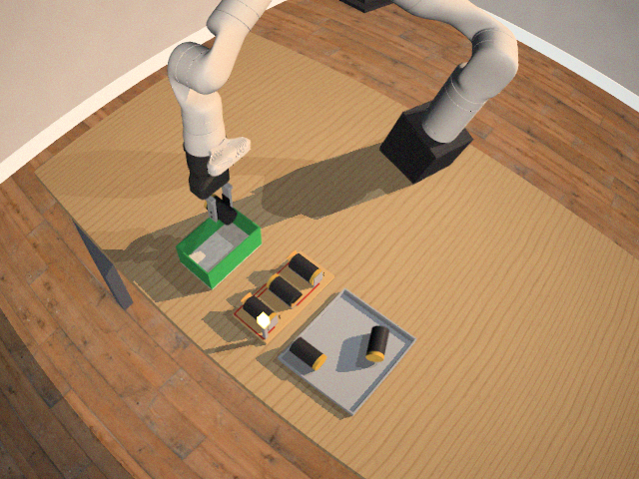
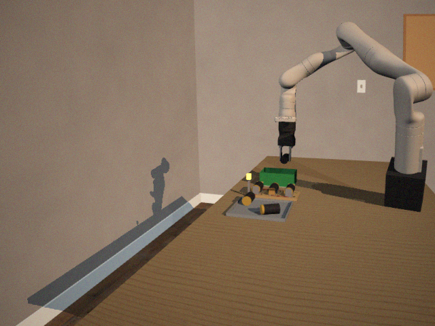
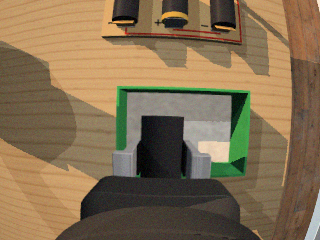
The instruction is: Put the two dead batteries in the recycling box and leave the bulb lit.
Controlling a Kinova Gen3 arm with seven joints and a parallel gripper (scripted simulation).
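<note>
The green recycling box is 11 cm below my hand, 2 cm ahead of it and 1 cm to the left of it. From my hand the other things lie so: grey tray (35 cm to the left, 12 cm below, 2 cm behind).
</note>
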